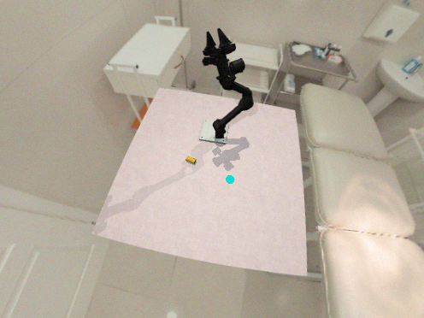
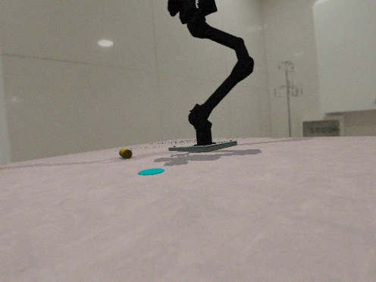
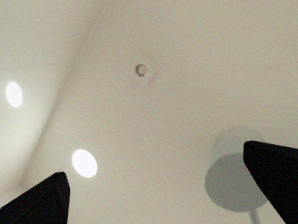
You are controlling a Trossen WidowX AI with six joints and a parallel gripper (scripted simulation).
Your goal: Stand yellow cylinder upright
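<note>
My gripper tip is 28 cm short of the yellow tall cylinder, 13 cm to the left of it and 69 cm above it. From my gripper tip the other things lie so: cyan circle: 42 cm ahead, 14 cm to the left, 71 cm below.
</note>
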